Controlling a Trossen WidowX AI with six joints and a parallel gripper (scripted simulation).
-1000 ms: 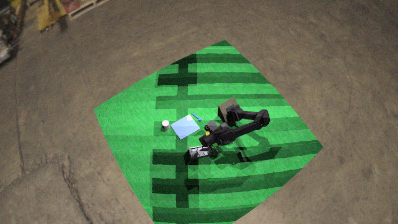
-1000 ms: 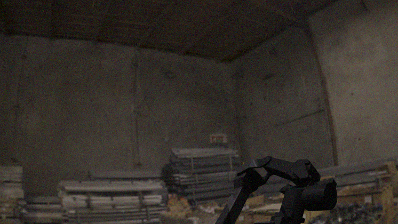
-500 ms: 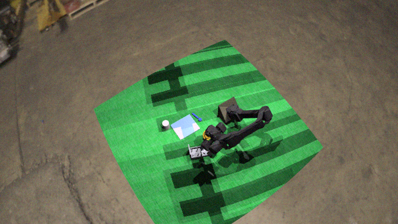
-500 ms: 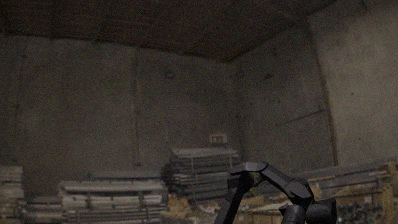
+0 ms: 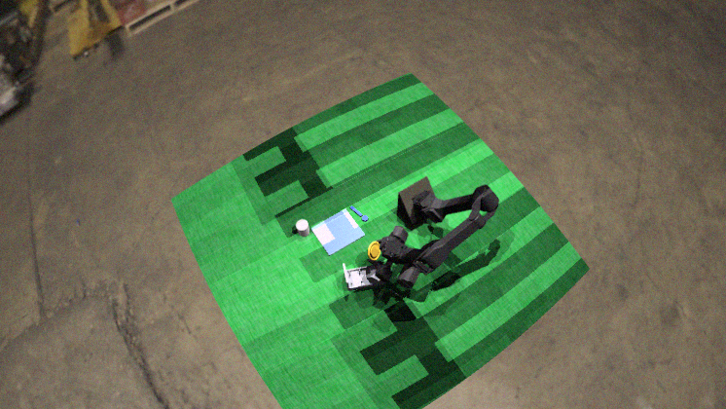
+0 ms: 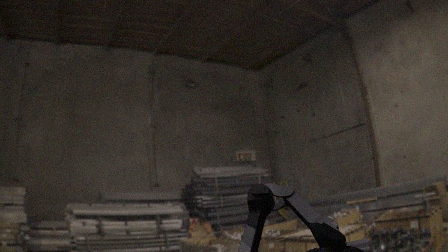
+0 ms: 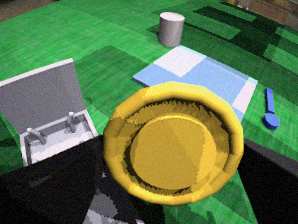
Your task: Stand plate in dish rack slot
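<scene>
The grey dish rack is 60 mm ahead of my gripper tip, 50 mm to the left of it and 50 mm below it. Also, from my gripper tip: yellow plate (10 mm to the left); then blue spoon (180 mm to the right, 70 mm below, 60 mm behind); then light blue mat (160 mm to the right, 80 mm below, 40 mm ahead).
</scene>
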